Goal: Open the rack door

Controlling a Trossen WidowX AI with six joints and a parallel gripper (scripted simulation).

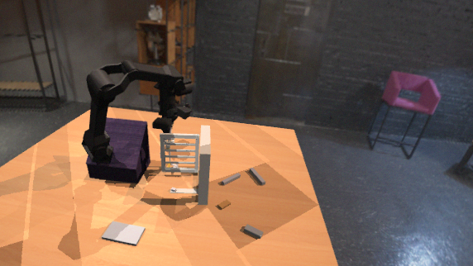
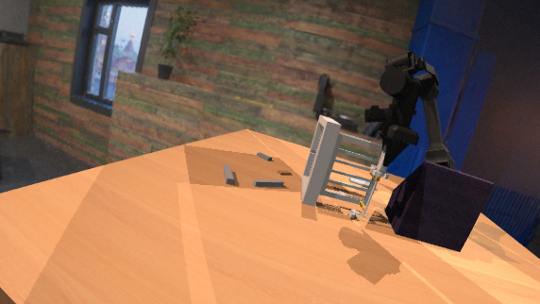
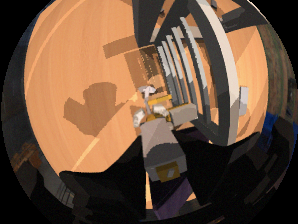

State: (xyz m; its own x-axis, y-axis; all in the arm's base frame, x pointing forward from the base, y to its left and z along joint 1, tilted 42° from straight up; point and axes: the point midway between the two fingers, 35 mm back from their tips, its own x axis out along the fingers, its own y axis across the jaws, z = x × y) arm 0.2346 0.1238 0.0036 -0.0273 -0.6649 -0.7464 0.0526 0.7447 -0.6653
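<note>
My gripper tip is 3 cm above the handle and 1 cm short of it. The rest, counted from my gripper tip: flat grey plate: 36 cm to the right, 15 cm below, 6 cm behind; then brown block: 25 cm ahead, 20 cm to the right, 15 cm below.
</note>
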